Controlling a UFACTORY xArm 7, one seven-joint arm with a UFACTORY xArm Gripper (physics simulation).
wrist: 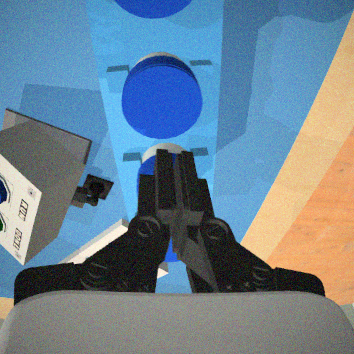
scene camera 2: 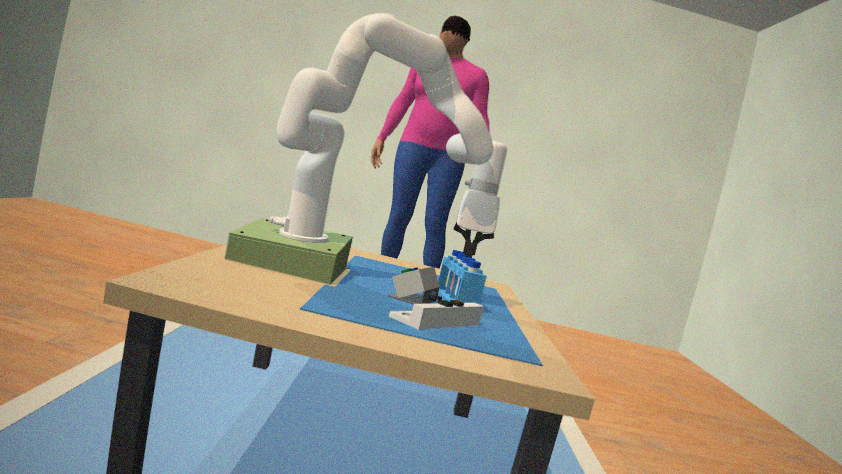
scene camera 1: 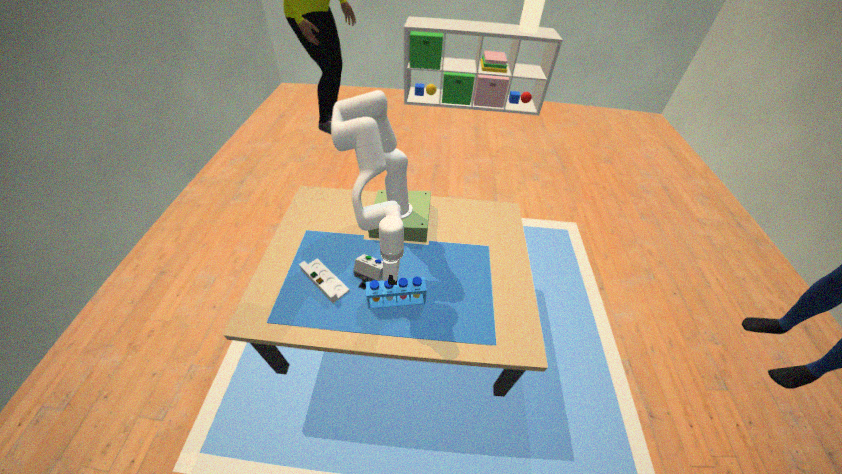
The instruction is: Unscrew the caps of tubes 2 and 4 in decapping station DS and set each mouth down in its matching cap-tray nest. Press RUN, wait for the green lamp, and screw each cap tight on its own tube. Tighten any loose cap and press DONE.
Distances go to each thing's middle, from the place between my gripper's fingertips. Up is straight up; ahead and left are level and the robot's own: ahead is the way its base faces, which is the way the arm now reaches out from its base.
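My hand is 8 cm above the grey lamp box [scene camera 2: 407, 284], 9 cm to the left of the box and 12 cm beyond it.
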